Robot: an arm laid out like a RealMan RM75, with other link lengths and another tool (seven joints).
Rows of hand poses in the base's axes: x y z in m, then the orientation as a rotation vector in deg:
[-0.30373 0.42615 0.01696 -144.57 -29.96 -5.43]
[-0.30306 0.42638 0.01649 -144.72 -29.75 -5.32]
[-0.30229 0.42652 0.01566 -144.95 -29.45 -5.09]
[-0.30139 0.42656 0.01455 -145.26 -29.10 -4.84]
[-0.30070 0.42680 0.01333 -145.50 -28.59 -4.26]
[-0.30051 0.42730 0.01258 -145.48 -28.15 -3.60]
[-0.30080 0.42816 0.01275 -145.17 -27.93 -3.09]
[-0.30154 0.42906 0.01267 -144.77 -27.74 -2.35]
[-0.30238 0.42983 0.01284 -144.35 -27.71 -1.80]
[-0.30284 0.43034 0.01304 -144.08 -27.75 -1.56]
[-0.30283 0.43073 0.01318 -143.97 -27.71 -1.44]
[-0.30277 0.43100 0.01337 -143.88 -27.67 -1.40]
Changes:
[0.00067 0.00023 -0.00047 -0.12 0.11 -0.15]
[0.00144 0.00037 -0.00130 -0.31 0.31 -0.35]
[0.00234 0.00041 -0.00241 -0.58 0.53 -0.59]
[0.00303 0.00065 -0.00363 -0.79 1.03 -0.87]
[0.00322 0.00115 -0.00438 -0.78 1.60 -1.03]
[0.00293 0.00201 -0.00421 -0.51 2.05 -1.03]
[0.00219 0.00291 -0.00429 -0.18 2.68 -0.94]
[0.00135 0.00368 -0.00412 0.15 3.13 -0.77]
[0.00089 0.00419 -0.00392 0.38 3.33 -0.65]
[0.00090 0.00458 -0.00378 0.47 3.44 -0.63]
[0.00096 0.00485 -0.00359 0.56 3.49 -0.64]

